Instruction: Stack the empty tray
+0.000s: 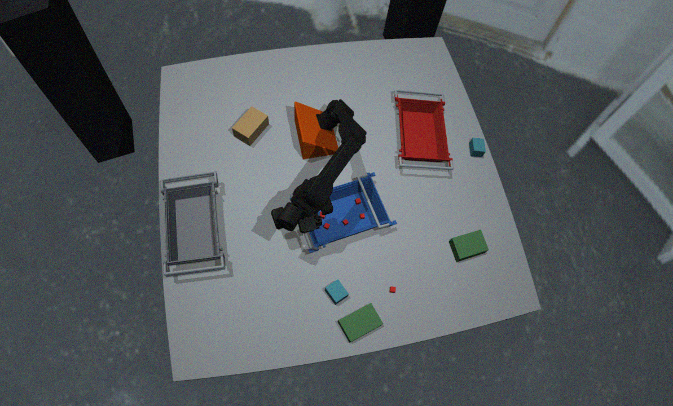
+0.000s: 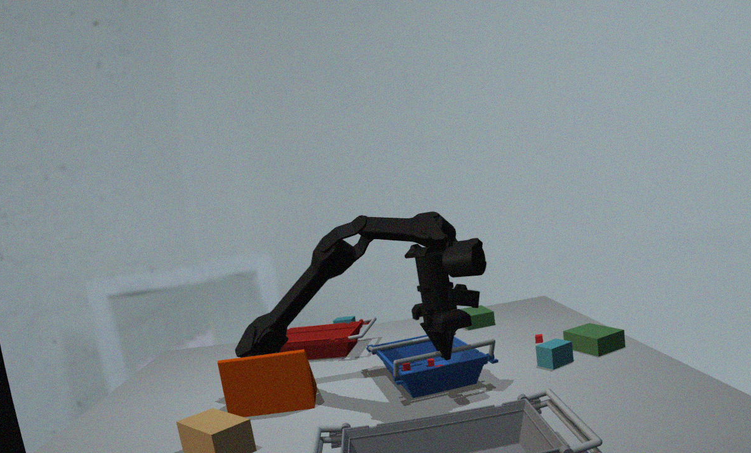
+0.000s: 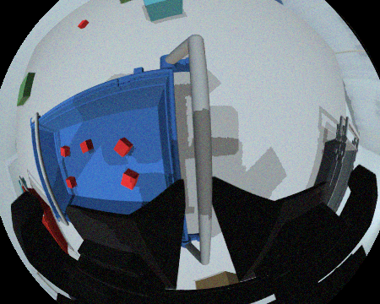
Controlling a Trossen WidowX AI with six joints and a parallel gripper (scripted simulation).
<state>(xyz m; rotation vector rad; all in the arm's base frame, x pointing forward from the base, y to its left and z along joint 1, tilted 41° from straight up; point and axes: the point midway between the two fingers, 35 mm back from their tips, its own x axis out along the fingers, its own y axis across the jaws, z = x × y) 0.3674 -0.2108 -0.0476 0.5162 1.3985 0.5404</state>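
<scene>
My gripper tip is now 25 cm past the red tray, 55 cm to the right of it and 3 cm above it. The rest, counted from my gripper tip: red cube 29 cm ahead, 23 cm to the left, 7 cm below; then tan block 44 cm behind, 8 cm to the right, 5 cm below.
</scene>
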